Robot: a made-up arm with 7 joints. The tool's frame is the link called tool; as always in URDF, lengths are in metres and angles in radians. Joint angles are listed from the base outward. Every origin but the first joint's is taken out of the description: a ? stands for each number. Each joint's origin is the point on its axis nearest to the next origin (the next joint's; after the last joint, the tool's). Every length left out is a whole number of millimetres.
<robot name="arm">
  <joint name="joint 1" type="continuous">
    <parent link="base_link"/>
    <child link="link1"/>
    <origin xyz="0 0 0" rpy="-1.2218 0 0"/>
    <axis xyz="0 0 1"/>
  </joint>
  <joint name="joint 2" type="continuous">
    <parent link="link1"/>
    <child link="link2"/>
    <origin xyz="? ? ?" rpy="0 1.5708 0"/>
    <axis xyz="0 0 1"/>
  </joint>
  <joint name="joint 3" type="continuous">
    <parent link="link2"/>
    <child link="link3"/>
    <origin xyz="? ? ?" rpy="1.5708 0 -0.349"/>
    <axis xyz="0 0 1"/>
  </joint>
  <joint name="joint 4" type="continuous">
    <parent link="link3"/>
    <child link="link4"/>
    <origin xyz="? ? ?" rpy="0 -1.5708 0"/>
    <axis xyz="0 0 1"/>
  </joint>
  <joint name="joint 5" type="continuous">
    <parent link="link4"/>
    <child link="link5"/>
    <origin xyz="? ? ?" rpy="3.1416 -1.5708 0"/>
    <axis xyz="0 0 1"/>
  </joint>
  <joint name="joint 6" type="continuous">
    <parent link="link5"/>
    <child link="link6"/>
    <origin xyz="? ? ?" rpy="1.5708 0 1.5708"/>
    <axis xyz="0 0 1"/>
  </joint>
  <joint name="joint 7" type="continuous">
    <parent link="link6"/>
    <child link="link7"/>
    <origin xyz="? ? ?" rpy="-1.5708 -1.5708 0"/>
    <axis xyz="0 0 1"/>
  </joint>
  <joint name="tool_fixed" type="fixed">
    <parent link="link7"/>
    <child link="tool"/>
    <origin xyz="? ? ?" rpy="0 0 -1.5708"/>
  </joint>
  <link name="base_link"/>
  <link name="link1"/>
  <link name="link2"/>
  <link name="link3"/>
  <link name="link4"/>
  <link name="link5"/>
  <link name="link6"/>
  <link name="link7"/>
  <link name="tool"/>
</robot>
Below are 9 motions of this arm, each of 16 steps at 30 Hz.
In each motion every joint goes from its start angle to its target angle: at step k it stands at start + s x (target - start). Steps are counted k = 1, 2, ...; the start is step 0. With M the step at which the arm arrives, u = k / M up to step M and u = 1 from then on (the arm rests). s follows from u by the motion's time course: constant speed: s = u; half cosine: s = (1 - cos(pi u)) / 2; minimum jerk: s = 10 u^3 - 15 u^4 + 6 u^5.
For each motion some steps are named. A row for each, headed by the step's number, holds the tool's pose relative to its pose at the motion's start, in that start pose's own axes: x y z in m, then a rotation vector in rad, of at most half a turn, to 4 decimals.
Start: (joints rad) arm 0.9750 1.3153 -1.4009 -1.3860 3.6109 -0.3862 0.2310
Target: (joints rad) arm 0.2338 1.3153 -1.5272 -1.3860 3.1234 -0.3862 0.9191
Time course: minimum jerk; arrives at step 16
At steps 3, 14, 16:
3: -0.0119 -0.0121 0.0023 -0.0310 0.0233 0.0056
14: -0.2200 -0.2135 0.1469 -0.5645 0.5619 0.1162
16: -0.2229 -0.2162 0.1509 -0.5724 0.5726 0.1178

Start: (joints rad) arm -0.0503 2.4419 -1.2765 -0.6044 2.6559 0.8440 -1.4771
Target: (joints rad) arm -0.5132 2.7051 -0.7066 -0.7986 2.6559 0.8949 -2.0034
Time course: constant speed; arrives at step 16
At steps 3, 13, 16:
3: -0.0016 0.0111 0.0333 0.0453 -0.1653 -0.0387
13: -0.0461 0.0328 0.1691 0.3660 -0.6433 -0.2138
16: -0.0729 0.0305 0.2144 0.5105 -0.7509 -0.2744

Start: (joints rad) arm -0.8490 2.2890 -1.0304 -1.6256 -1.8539 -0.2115 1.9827
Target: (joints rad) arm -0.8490 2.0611 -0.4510 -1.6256 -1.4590 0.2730 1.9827
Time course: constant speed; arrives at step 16
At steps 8, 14, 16:
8: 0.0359 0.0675 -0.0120 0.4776 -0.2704 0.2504
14: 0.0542 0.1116 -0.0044 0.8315 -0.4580 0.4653
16: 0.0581 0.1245 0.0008 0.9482 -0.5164 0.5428

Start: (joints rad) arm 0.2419 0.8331 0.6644 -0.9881 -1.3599 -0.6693 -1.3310
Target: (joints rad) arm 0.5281 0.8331 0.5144 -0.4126 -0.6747 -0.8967 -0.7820
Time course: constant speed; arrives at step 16
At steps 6, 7, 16:
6: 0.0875 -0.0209 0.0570 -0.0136 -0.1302 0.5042
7: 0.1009 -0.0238 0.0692 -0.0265 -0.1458 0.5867
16: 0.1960 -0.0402 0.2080 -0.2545 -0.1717 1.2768

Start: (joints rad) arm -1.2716 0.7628 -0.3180 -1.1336 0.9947 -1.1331 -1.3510
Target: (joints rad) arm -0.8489 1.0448 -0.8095 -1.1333 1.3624 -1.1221 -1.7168
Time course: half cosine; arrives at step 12
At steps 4, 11, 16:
4: -0.0263 0.0289 0.0657 -0.1778 0.0369 -0.1197
11: -0.0817 0.1801 0.2469 -0.7482 0.1190 -0.5039
16: -0.0825 0.1848 0.2505 -0.7623 0.1202 -0.5133

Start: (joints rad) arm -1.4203 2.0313 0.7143 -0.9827 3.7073 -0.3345 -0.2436
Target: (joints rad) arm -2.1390 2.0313 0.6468 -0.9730 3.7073 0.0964 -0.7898
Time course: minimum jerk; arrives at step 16
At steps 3, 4, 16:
3: -0.0008 -0.0094 0.0023 -0.0267 0.0270 -0.0040
4: -0.0013 -0.0199 0.0050 -0.0581 0.0564 -0.0090
16: 0.0311 -0.1726 0.0818 -0.7397 0.3341 -0.1308

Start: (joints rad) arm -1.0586 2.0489 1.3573 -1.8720 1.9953 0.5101 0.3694
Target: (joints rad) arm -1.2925 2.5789 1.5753 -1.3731 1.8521 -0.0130 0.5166
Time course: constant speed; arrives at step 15
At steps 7, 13, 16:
7: 0.0985 -0.0829 -0.0316 -0.1726 -0.3793 -0.1215
13: 0.1641 -0.1772 -0.0455 -0.3866 -0.6793 -0.1952
16: 0.1810 -0.2120 -0.0475 -0.4687 -0.7719 -0.2130

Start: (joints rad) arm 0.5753 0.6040 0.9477 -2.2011 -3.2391 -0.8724 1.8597
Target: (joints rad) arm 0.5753 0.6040 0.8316 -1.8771 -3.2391 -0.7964 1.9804
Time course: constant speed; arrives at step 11
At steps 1, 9, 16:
1: 0.0020 -0.0066 -0.0052 -0.0241 -0.0053 0.0062
9: 0.0183 -0.0654 -0.0384 -0.2178 -0.0363 0.0474
16: 0.0223 -0.0814 -0.0443 -0.2661 -0.0409 0.0554

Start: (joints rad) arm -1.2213 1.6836 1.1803 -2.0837 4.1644 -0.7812 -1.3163
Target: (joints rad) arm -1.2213 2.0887 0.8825 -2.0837 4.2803 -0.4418 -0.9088
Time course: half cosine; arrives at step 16
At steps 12, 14, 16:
12: -0.0817 -0.0512 -0.0841 0.0063 0.4061 0.1569
14: -0.0929 -0.0554 -0.0925 0.0231 0.4528 0.1800
16: -0.0969 -0.0567 -0.0953 0.0298 0.4688 0.1882

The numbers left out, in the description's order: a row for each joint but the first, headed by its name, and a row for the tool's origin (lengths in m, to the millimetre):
joint 2: 0 0 0
joint 3: 0.137 0.376 0
joint 4: 0 0.045 0
joint 5: -0.273 -0.033 0
joint 6: 0 0 0
joint 7: 0 0 0
tool: 0 0 0

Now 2 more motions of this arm.
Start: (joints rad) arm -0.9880 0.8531 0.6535 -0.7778 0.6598 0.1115 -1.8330
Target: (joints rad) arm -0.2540 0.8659 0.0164 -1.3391 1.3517 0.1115 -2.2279
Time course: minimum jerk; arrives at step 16
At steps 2, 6, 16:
2: -0.0014 -0.0021 0.0018 -0.0019 -0.0060 -0.0116
6: -0.0195 -0.0410 0.0362 -0.0572 -0.1230 -0.1826
16: -0.0702 -0.1780 0.2120 -0.4630 -0.5524 -0.4143

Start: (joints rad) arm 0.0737 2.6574 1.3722 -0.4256 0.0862 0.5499 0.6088
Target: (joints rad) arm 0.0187 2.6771 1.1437 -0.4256 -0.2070 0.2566 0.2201
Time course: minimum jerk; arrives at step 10
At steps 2, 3, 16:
2: 0.0004 -0.0002 0.0001 0.0003 -0.0214 -0.0476
3: 0.0012 -0.0004 0.0004 0.0013 -0.0596 -0.1346
16: 0.0057 -0.0008 0.0018 0.0210 -0.3410 -0.8453

